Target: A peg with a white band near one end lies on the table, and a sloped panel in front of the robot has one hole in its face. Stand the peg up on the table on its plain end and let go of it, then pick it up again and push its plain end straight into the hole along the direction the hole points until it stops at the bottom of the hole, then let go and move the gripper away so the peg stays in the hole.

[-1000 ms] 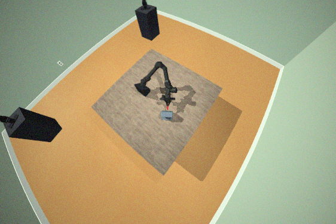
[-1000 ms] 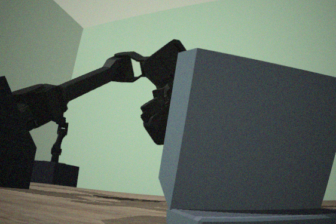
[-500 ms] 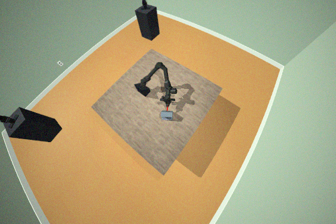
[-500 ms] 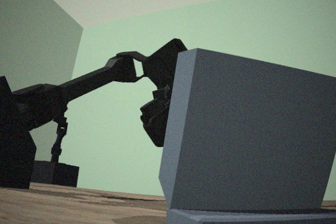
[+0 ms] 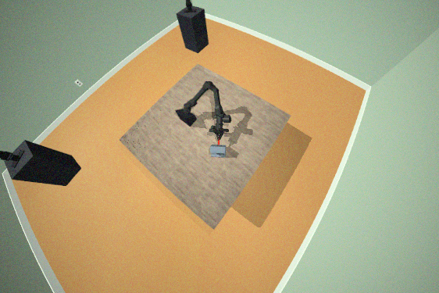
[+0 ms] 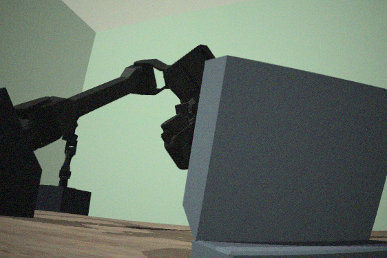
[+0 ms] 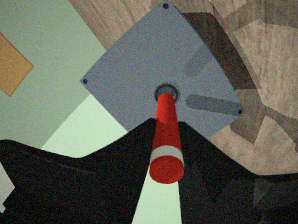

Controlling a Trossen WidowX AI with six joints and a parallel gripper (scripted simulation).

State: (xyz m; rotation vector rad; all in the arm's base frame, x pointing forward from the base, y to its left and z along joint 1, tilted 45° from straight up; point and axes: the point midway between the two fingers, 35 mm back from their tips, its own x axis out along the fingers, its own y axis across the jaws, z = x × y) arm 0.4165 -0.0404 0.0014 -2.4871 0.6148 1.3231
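The sloped grey panel lies 6 cm to the right of my gripper tip, 4 cm below it and 3 cm ahead of it. Also, from my gripper tip: red peg 1 cm to the left, 1 cm behind, 1 cm above.
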